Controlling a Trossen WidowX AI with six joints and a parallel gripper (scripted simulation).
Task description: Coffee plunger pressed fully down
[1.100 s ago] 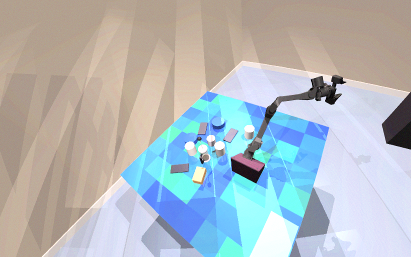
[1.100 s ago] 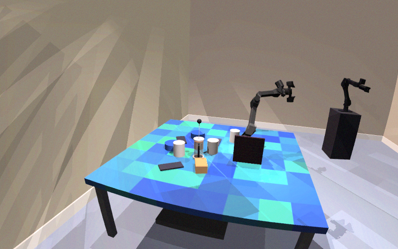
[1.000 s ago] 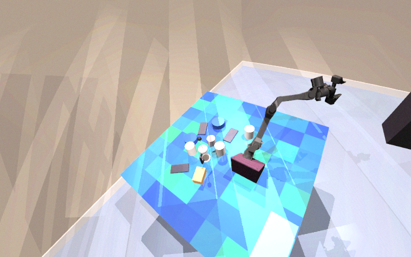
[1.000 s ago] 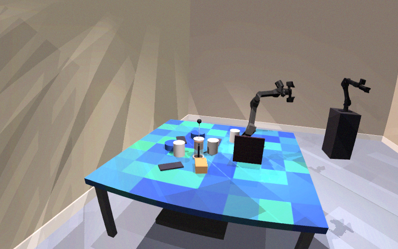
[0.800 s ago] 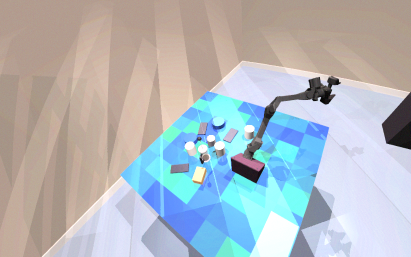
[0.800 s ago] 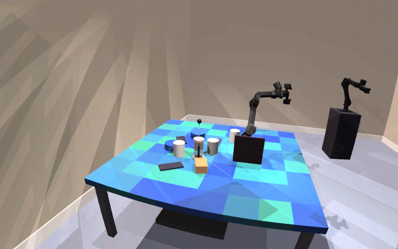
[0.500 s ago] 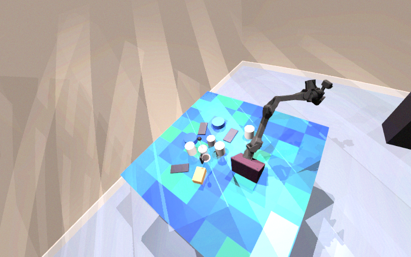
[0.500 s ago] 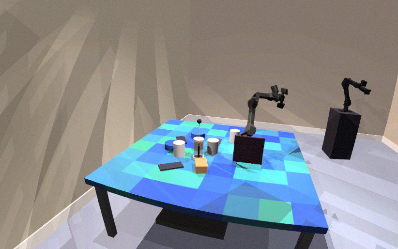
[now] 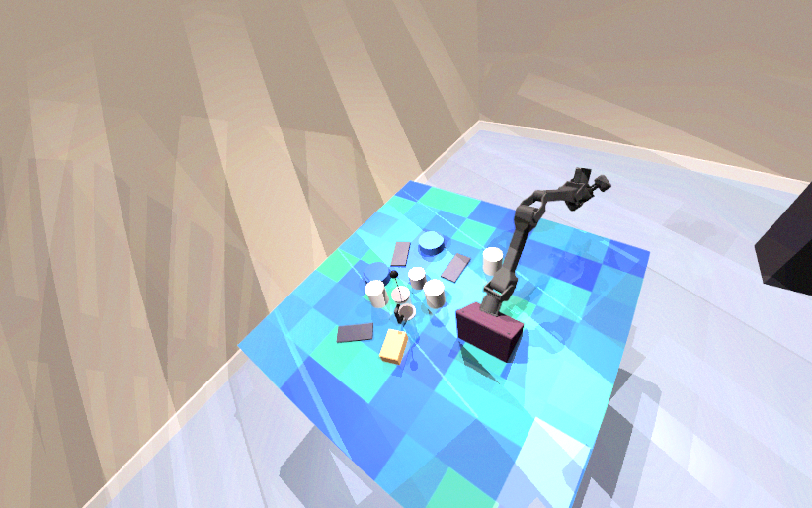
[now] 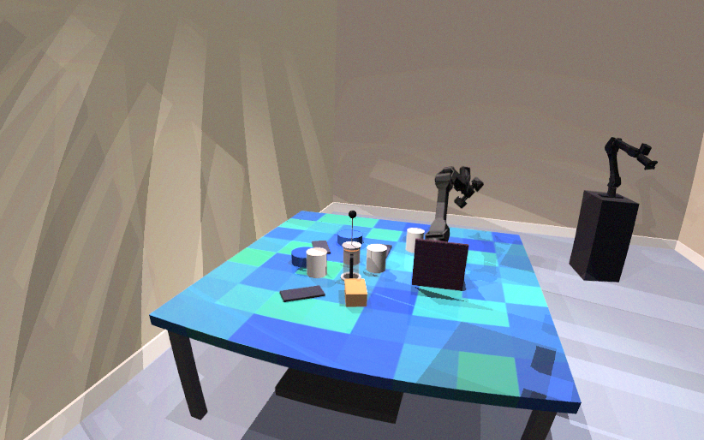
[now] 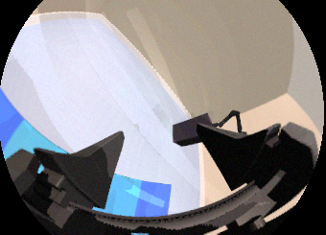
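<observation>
My gripper tip is now 79 cm to the right of the coffee press, 56 cm short of it and 4 cm above it. Round my gripper tip: tan box (93 cm to the left, 52 cm ahead, 15 cm below).
</observation>
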